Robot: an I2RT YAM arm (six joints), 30 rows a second.
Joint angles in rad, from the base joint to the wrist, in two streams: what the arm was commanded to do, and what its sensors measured. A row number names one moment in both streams.
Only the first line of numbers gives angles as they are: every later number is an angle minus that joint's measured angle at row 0.
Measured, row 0: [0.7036 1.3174 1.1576 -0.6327 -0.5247 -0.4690]
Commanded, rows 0 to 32: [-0.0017 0.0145 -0.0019 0.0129 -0.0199 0.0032]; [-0.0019 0.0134 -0.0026 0.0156 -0.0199 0.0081]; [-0.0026 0.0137 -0.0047 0.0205 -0.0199 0.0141]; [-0.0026 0.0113 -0.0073 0.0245 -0.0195 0.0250]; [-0.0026 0.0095 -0.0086 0.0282 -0.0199 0.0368]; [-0.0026 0.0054 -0.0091 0.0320 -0.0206 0.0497]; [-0.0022 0.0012 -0.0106 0.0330 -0.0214 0.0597]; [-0.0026 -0.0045 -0.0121 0.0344 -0.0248 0.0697]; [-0.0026 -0.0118 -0.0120 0.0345 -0.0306 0.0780]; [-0.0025 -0.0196 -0.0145 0.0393 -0.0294 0.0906]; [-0.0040 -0.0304 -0.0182 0.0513 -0.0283 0.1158]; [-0.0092 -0.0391 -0.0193 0.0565 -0.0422 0.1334]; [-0.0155 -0.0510 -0.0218 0.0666 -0.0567 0.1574]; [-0.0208 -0.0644 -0.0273 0.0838 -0.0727 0.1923]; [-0.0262 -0.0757 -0.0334 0.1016 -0.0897 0.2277]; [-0.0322 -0.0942 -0.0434 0.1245 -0.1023 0.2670]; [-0.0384 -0.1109 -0.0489 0.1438 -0.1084 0.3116]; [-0.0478 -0.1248 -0.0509 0.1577 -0.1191 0.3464]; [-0.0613 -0.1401 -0.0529 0.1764 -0.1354 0.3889]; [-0.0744 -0.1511 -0.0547 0.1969 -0.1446 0.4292]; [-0.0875 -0.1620 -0.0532 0.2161 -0.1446 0.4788]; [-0.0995 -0.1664 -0.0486 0.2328 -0.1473 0.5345]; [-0.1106 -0.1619 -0.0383 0.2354 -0.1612 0.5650]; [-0.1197 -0.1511 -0.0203 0.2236 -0.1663 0.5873]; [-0.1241 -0.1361 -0.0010 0.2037 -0.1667 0.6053]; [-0.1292 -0.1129 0.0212 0.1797 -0.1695 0.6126]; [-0.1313 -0.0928 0.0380 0.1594 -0.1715 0.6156]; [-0.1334 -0.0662 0.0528 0.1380 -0.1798 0.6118]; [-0.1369 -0.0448 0.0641 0.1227 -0.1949 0.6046]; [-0.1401 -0.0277 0.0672 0.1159 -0.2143 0.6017]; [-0.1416 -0.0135 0.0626 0.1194 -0.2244 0.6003]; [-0.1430 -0.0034 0.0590 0.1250 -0.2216 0.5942]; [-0.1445 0.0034 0.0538 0.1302 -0.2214 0.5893]
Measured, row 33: [-0.1369 -0.0179 0.0481 0.1610 -0.1801 0.5741]
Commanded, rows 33 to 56: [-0.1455 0.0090 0.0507 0.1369 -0.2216 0.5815]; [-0.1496 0.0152 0.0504 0.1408 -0.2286 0.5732]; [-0.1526 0.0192 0.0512 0.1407 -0.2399 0.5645]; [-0.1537 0.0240 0.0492 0.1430 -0.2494 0.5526]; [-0.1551 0.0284 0.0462 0.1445 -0.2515 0.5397]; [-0.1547 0.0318 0.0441 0.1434 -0.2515 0.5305]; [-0.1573 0.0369 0.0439 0.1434 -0.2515 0.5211]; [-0.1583 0.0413 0.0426 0.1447 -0.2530 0.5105]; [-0.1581 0.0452 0.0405 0.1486 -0.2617 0.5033]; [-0.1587 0.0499 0.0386 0.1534 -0.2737 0.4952]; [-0.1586 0.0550 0.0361 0.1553 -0.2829 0.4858]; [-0.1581 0.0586 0.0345 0.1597 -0.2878 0.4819]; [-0.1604 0.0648 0.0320 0.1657 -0.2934 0.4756]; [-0.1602 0.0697 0.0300 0.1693 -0.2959 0.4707]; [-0.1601 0.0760 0.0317 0.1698 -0.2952 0.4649]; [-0.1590 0.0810 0.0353 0.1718 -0.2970 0.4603]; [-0.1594 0.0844 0.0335 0.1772 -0.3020 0.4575]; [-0.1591 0.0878 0.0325 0.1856 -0.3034 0.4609]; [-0.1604 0.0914 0.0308 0.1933 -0.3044 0.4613]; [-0.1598 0.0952 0.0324 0.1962 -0.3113 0.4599]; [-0.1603 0.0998 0.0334 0.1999 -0.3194 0.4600]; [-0.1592 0.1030 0.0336 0.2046 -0.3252 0.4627]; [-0.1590 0.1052 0.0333 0.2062 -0.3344 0.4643]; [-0.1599 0.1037 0.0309 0.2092 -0.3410 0.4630]
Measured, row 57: [-0.1571 0.1015 0.0397 0.1839 -0.2976 0.4764]
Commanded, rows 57 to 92: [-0.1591 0.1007 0.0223 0.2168 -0.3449 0.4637]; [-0.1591 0.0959 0.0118 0.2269 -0.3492 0.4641]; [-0.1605 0.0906 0.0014 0.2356 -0.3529 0.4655]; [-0.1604 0.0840 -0.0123 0.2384 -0.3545 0.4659]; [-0.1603 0.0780 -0.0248 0.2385 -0.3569 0.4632]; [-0.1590 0.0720 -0.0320 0.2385 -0.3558 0.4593]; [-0.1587 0.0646 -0.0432 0.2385 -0.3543 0.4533]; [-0.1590 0.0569 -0.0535 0.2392 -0.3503 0.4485]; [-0.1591 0.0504 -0.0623 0.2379 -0.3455 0.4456]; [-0.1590 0.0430 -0.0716 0.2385 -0.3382 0.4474]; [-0.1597 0.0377 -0.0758 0.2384 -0.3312 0.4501]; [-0.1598 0.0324 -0.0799 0.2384 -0.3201 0.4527]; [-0.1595 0.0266 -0.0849 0.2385 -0.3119 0.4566]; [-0.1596 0.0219 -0.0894 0.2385 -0.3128 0.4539]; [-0.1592 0.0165 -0.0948 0.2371 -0.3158 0.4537]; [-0.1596 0.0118 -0.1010 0.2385 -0.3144 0.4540]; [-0.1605 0.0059 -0.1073 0.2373 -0.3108 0.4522]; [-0.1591 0.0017 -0.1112 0.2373 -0.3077 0.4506]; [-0.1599 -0.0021 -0.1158 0.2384 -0.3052 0.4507]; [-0.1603 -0.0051 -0.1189 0.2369 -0.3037 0.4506]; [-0.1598 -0.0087 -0.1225 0.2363 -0.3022 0.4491]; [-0.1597 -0.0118 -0.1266 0.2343 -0.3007 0.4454]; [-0.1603 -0.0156 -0.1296 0.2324 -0.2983 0.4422]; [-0.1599 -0.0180 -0.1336 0.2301 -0.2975 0.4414]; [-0.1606 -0.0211 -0.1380 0.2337 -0.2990 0.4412]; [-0.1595 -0.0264 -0.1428 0.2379 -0.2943 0.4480]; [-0.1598 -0.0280 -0.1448 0.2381 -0.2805 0.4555]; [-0.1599 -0.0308 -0.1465 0.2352 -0.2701 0.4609]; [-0.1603 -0.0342 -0.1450 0.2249 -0.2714 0.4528]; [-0.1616 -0.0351 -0.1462 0.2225 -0.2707 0.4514]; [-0.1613 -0.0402 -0.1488 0.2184 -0.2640 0.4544]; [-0.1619 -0.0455 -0.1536 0.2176 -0.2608 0.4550]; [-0.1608 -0.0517 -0.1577 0.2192 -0.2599 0.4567]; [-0.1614 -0.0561 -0.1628 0.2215 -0.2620 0.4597]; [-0.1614 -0.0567 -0.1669 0.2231 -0.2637 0.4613]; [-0.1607 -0.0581 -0.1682 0.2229 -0.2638 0.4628]
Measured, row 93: [-0.1579 -0.0435 -0.1545 0.2342 -0.2682 0.4623]
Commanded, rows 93 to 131: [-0.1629 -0.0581 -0.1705 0.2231 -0.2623 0.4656]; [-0.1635 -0.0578 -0.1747 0.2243 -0.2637 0.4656]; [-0.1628 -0.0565 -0.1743 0.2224 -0.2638 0.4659]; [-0.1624 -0.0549 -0.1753 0.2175 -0.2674 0.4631]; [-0.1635 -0.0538 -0.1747 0.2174 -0.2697 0.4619]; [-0.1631 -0.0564 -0.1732 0.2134 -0.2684 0.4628]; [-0.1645 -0.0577 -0.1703 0.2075 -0.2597 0.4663]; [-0.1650 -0.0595 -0.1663 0.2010 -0.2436 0.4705]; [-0.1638 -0.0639 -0.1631 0.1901 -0.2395 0.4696]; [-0.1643 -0.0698 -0.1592 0.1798 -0.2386 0.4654]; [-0.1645 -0.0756 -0.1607 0.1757 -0.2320 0.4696]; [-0.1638 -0.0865 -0.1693 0.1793 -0.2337 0.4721]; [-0.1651 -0.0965 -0.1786 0.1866 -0.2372 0.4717]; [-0.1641 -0.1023 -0.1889 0.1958 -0.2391 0.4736]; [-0.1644 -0.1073 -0.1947 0.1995 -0.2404 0.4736]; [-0.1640 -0.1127 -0.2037 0.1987 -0.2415 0.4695]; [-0.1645 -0.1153 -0.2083 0.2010 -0.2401 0.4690]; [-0.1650 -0.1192 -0.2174 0.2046 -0.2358 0.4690]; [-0.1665 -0.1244 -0.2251 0.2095 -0.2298 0.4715]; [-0.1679 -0.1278 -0.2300 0.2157 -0.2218 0.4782]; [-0.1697 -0.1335 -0.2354 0.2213 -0.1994 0.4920]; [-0.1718 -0.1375 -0.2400 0.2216 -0.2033 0.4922]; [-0.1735 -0.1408 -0.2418 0.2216 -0.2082 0.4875]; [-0.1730 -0.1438 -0.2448 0.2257 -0.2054 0.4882]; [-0.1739 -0.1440 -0.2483 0.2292 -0.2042 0.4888]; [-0.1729 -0.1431 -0.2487 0.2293 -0.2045 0.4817]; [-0.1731 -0.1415 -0.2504 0.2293 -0.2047 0.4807]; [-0.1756 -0.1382 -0.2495 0.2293 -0.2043 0.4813]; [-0.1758 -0.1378 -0.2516 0.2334 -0.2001 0.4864]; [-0.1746 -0.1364 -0.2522 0.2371 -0.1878 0.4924]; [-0.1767 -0.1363 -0.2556 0.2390 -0.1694 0.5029]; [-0.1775 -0.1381 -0.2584 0.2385 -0.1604 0.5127]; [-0.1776 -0.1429 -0.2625 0.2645 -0.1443 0.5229]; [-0.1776 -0.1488 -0.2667 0.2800 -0.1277 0.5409]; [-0.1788 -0.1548 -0.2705 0.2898 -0.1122 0.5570]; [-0.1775 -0.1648 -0.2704 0.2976 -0.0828 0.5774]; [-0.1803 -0.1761 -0.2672 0.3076 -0.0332 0.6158]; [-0.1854 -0.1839 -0.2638 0.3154 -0.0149 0.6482]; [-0.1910 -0.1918 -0.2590 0.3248 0.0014 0.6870]
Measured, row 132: [-0.1770 -0.1545 -0.2632 0.2720 -0.0900 0.5840]
